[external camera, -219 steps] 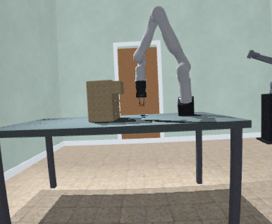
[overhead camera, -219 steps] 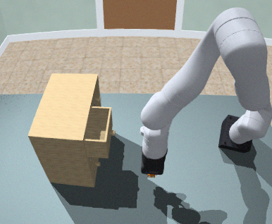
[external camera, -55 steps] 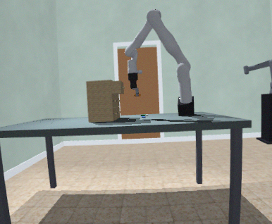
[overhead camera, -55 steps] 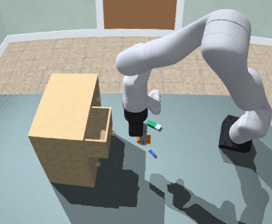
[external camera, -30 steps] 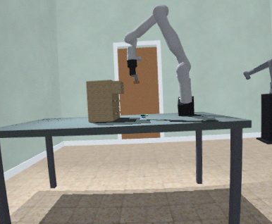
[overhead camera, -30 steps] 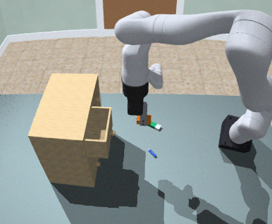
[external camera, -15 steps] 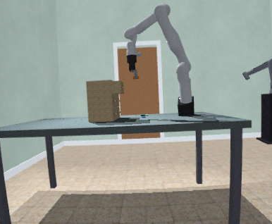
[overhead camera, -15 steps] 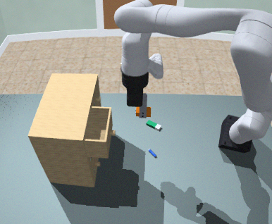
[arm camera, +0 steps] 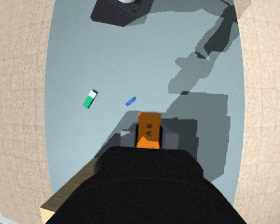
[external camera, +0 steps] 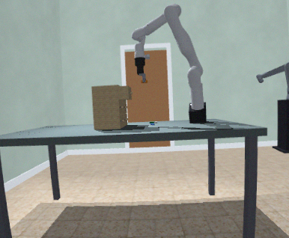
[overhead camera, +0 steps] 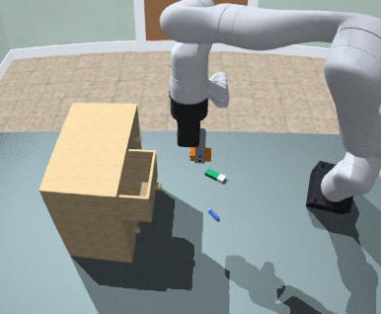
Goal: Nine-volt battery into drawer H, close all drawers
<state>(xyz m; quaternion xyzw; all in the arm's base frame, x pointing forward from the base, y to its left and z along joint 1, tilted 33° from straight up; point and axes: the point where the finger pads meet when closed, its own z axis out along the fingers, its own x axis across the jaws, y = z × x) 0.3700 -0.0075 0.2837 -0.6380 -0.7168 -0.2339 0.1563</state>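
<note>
Right now my hand is 1 cm short of the nine-volt battery and 1 cm above it. The rest, counted from my hand: drawer 18 cm ahead, 6 cm to the left, 11 cm below; blue cylinder 4 cm behind, 7 cm to the right, 34 cm below.
</note>
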